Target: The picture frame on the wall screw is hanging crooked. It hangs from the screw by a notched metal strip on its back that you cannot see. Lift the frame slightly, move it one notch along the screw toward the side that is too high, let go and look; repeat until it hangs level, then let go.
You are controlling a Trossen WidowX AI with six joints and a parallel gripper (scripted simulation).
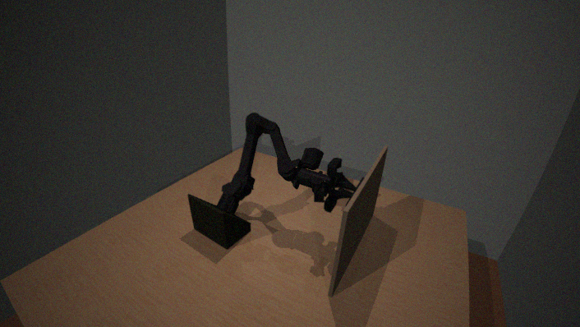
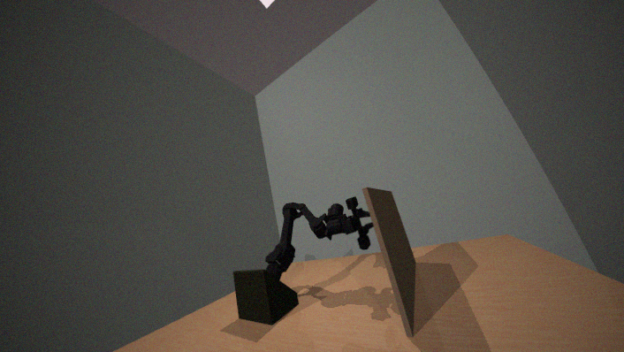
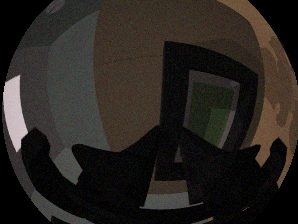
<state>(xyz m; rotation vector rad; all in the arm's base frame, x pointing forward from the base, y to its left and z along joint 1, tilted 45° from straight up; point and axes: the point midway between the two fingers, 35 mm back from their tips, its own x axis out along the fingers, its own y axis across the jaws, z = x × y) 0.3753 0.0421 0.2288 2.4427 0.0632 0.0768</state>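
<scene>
Right now my gripper tip is 10 mm short of the picture frame, 10 mm to the right of it and 50 mm above it. Also, from my gripper tip: wall panel 20 mm ahead, 70 mm below.
</scene>
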